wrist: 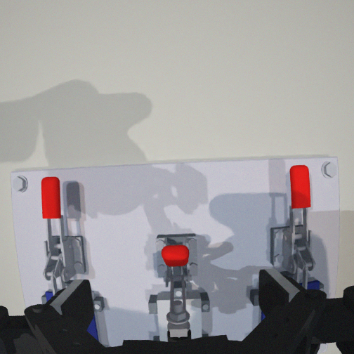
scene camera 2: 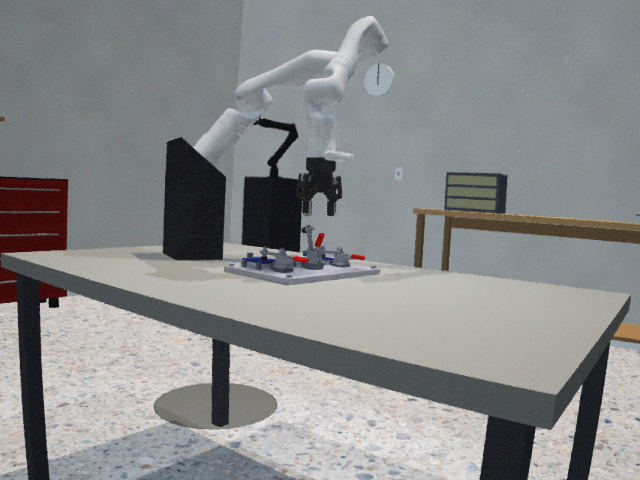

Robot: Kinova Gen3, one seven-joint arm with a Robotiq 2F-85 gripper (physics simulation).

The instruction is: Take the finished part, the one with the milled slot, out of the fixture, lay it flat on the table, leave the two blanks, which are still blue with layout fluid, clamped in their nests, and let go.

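Places are measured from the arm's base along level axes (x back, y up, z left), in metres.
Where they show: gripper, fingertip midpoint: (scene camera 2: 319, 216); arm's base, origin of the base link: (scene camera 2: 199, 164).
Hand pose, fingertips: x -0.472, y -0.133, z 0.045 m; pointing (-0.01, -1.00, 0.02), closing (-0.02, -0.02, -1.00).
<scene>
Things, the pixels of their centre, and the offset from my fingertips. "*": a spot on its surface instead. Level surfaces: height alone.
- fixture plate, surface spot: (scene camera 2: 356, 271) * dx -0.073, dy -0.138, dz +0.072 m
- middle clamp's red handle, surface spot: (scene camera 2: 320, 239) * dx -0.012, dy -0.059, dz -0.005 m
- grey table, its level: dy -0.152 m
The fixture plate (scene camera 2: 356, 271) (wrist: 120, 260) lies on the table. The middle clamp's red handle (scene camera 2: 320, 239) (wrist: 175, 255) stands up, and its arm (scene camera 2: 309, 236) is raised, clear of the nest. A pale part (wrist: 164, 312) sits in the middle nest, partly hidden by the clamp arm; its slot cannot be made out. Blue blanks (scene camera 2: 258, 259) (wrist: 313, 285) sit in the two outer nests, under clamps whose red handles (scene camera 2: 357, 256) (wrist: 51, 197) lie down flat. My gripper (scene camera 2: 319, 208) (wrist: 174, 294) is open and empty, pointing down above the middle clamp.
The grey table (scene camera 2: 413, 320) (wrist: 240, 75) extends around the plate. The outer clamps stand on both sides of the middle one. The black arm pedestal (scene camera 2: 193, 206) stands on the table to the left in the scene view. A wooden bench (scene camera 2: 516, 221) is behind.
</scene>
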